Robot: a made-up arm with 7 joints.
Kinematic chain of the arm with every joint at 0, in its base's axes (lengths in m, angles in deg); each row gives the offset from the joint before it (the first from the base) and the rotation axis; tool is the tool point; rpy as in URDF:
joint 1: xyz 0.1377 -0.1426 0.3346 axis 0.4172 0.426 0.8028
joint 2: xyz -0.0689 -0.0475 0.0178 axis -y
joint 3: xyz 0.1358 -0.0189 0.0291 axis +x
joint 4: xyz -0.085 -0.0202 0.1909 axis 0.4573 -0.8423 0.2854
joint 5: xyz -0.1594 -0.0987 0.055 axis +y
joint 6: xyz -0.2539 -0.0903 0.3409 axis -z
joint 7: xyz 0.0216 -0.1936 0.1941 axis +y
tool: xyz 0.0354 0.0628 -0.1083 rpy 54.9 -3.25 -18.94
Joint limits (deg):
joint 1: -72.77..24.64
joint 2: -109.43..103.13
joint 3: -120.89..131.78
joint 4: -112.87..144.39
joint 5: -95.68..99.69
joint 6: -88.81..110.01
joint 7: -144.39..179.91
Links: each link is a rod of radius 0.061 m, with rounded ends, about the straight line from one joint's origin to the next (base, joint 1, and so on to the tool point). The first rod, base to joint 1, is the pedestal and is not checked.
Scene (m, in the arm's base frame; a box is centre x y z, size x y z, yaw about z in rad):
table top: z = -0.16
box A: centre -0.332 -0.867 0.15 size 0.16 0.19 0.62 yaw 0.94
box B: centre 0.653 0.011 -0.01 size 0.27 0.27 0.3 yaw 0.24
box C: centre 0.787 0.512 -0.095 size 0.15 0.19 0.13 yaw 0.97
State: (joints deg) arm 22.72 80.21 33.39 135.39 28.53 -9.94 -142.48
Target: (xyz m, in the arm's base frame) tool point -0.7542 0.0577 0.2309
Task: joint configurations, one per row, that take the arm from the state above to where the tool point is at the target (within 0.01 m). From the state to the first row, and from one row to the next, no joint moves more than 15 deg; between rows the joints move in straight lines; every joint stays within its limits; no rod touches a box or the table.
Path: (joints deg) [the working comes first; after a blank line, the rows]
Joints at the target: -43.74 77.67 -28.91 87.88 64.47 -5.11 -144.39
Straight joint move there: touches box A.

1: 16.87 73.32 25.58 123.23 42.76 -7.96 -129.60
2: 11.02 66.43 17.77 111.08 56.99 -5.98 -116.71
3: 5.16 59.55 9.96 98.92 71.23 -3.99 -103.83
4: -0.69 52.66 2.15 86.77 85.46 -2.01 -90.94
5: -6.54 45.77 -5.65 74.61 99.69 -0.03 -78.06
6: -13.98 52.15 -10.31 77.27 92.65 -1.04 -91.33
7: -21.42 58.53 -14.96 79.92 85.60 -2.06 -104.59
8: -28.86 64.91 -19.61 82.58 78.56 -3.08 -117.86
9: -36.30 71.29 -24.26 85.23 71.51 -4.09 -131.12
10: -43.74 77.67 -28.91 87.88 64.47 -5.11 -144.39

